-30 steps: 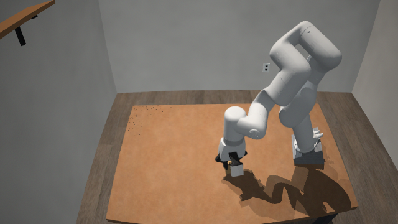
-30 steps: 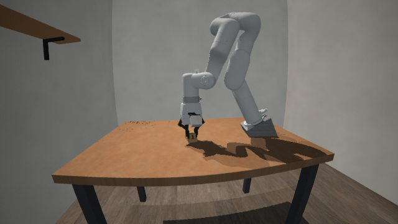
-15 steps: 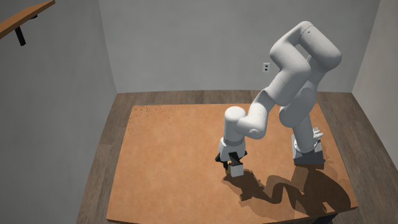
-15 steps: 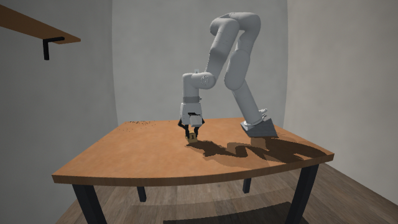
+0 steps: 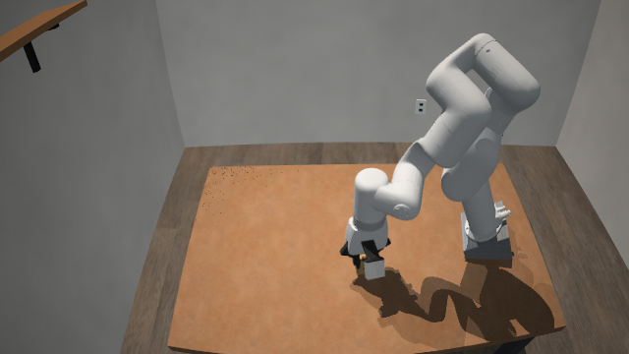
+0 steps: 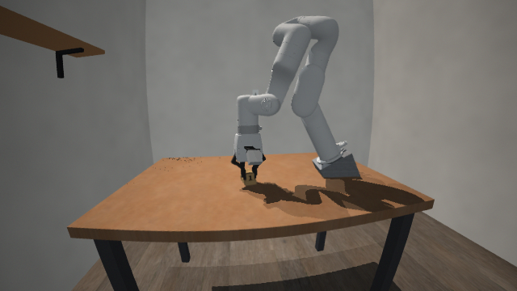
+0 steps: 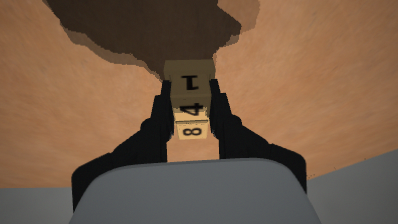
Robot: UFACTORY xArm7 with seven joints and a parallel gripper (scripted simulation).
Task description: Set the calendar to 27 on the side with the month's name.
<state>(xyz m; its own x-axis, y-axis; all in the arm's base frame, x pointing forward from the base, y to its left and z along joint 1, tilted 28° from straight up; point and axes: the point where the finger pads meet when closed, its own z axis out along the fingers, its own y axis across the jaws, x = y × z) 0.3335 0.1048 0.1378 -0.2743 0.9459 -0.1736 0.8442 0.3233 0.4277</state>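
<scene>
My gripper is now 10 mm above the wooden digit cube. The rest, counted from my hand: wooden calendar tray: 20 mm to the right, 30 mm below.
</scene>
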